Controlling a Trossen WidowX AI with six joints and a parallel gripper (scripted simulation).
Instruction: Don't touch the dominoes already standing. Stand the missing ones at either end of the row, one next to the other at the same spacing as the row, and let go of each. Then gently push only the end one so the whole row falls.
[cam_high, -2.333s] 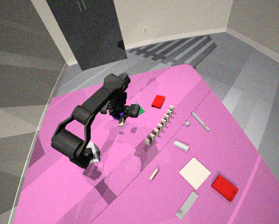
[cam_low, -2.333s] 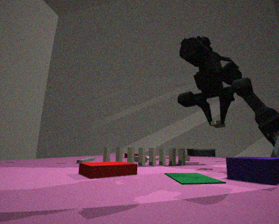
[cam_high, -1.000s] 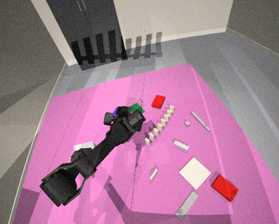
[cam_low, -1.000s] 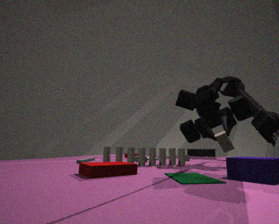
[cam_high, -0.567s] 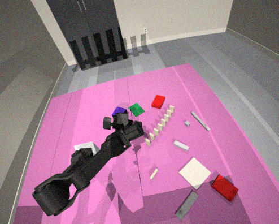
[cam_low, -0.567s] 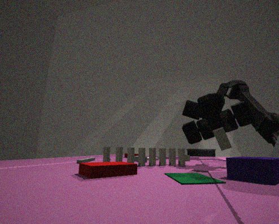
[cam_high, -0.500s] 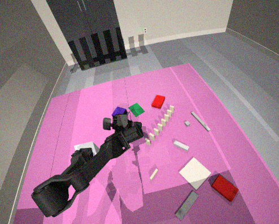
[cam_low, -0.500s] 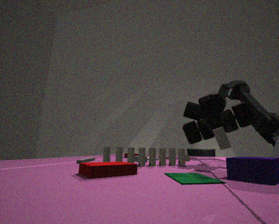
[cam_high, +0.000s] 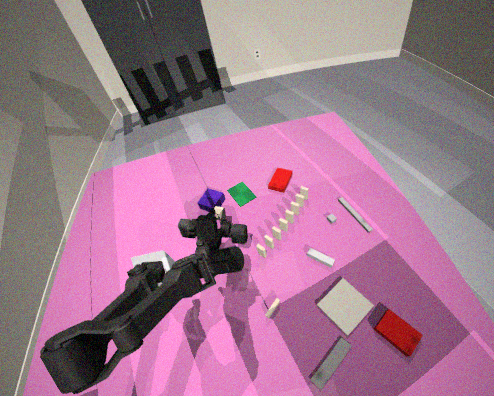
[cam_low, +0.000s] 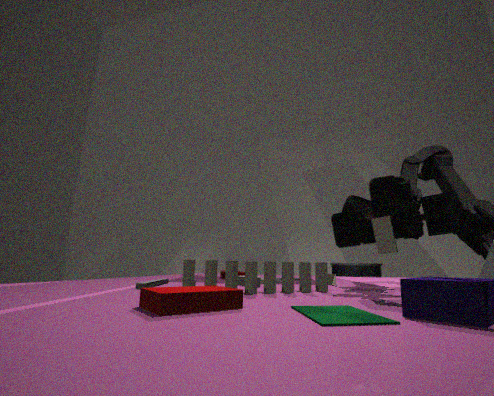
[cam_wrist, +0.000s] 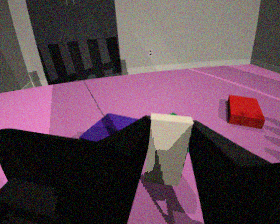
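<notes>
The purple block is 110 mm to the left of my gripper tip, 90 mm below it and 50 mm behind it. From my gripper tip the other things lie so: small grey cube 340 mm ahead, 100 mm below, 40 mm to the right; green tile 140 mm to the left, 110 mm below, 60 mm ahead; white plate 300 mm to the right, 290 mm ahead, 110 mm below.
</notes>
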